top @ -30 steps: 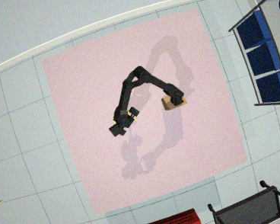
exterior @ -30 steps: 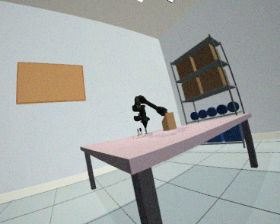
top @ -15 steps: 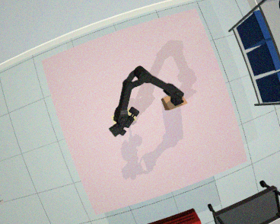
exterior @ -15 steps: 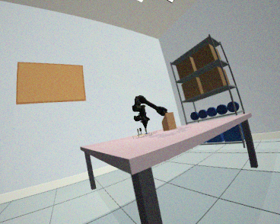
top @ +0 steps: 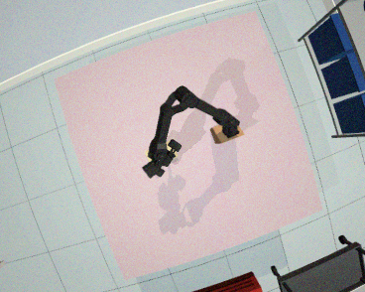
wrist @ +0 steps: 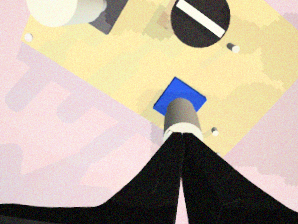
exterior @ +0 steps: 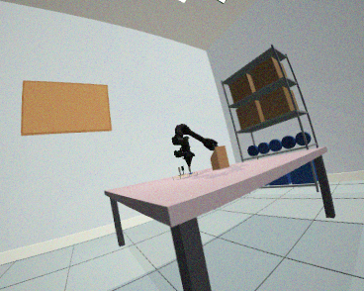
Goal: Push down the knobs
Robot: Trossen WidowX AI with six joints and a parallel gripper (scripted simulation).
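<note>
Now: the potentiometer knob 1 cm below my gripper tip. Round my gripper tip: tan potentiometer 5 cm to the right, 2 cm below, 2 cm ahead.
</note>
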